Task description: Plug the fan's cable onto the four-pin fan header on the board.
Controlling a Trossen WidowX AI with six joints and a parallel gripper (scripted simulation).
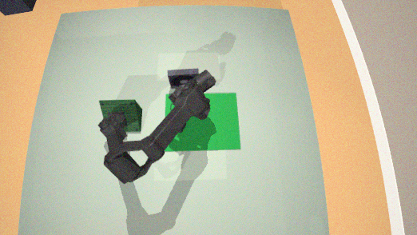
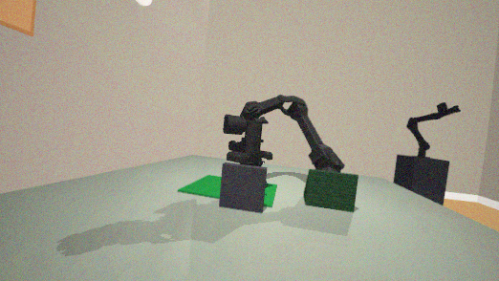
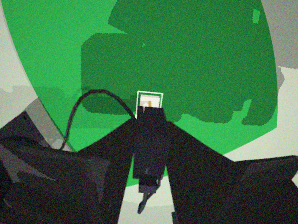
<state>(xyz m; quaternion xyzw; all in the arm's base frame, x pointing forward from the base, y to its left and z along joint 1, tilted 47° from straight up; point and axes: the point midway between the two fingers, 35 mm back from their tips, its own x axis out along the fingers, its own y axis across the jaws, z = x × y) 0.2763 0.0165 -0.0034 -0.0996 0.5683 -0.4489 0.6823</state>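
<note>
The dark fan cable plug lies 10 mm behind my gripper tip and 10 mm above it. From my gripper tip the other things lie so: green circuit board (60 mm below, 60 mm ahead, 20 mm to the right); then fan block (140 mm to the left, 20 mm above, 10 mm behind); then white four-pin fan header (40 mm below, 10 mm behind).
</note>
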